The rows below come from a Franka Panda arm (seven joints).
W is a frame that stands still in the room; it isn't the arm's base.
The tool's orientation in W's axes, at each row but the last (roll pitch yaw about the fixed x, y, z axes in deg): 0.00, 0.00, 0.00; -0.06, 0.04, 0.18; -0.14, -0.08, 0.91; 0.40, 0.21, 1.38
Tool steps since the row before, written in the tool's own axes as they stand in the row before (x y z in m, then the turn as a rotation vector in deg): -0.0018, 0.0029, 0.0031, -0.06, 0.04, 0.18; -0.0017, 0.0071, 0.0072, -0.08, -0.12, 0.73; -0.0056, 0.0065, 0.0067, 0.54, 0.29, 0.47; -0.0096, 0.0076, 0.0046, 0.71, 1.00, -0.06
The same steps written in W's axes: -0.0018, 0.0029, 0.0031, -0.06, 0.04, 0.18; -0.0017, 0.0071, 0.0072, -0.08, -0.12, 0.73; -0.0057, 0.0064, 0.0067, 0.53, 0.30, 0.47; -0.0098, 0.0073, 0.0047, 0.69, 1.02, -0.06
